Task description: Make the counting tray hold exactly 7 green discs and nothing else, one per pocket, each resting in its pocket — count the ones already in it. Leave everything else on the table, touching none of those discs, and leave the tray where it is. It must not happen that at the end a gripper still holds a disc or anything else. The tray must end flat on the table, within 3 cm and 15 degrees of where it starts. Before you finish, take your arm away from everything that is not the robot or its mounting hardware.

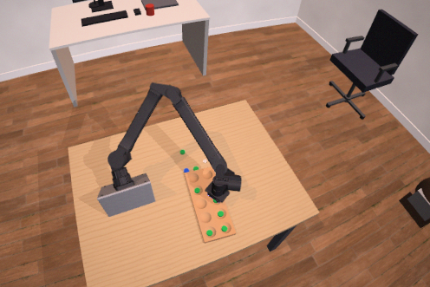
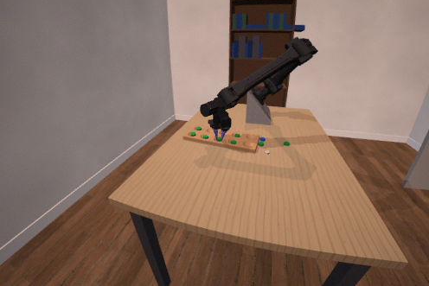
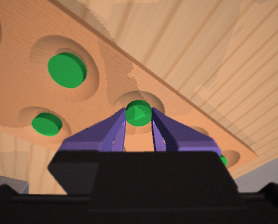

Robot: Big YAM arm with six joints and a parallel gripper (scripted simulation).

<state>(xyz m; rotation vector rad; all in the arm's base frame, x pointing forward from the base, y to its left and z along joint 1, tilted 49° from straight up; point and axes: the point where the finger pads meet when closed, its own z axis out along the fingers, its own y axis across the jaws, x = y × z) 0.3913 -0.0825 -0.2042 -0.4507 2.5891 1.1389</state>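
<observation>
Right now the wooden counting tray is 4 cm behind my hand, 1 cm to the left of it and 2 cm below it. Round my hand: blue disc: 5 cm behind, 22 cm to the left, 2 cm below; then white piece: 7 cm ahead, 23 cm to the left, 2 cm below.
</observation>
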